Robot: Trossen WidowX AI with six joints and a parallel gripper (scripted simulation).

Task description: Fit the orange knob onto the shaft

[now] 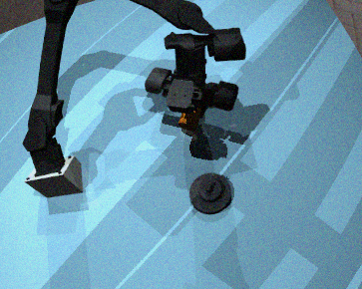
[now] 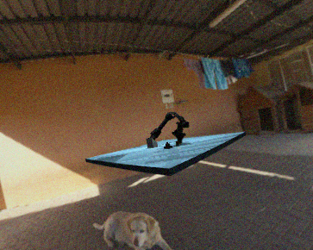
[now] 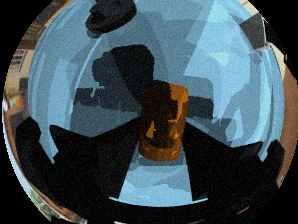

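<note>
My gripper tip is 180 mm to the left of the dark round pedestal, 10 mm below it and 10 mm past it. Round my gripper tip: orange knob (10 mm above).
</note>
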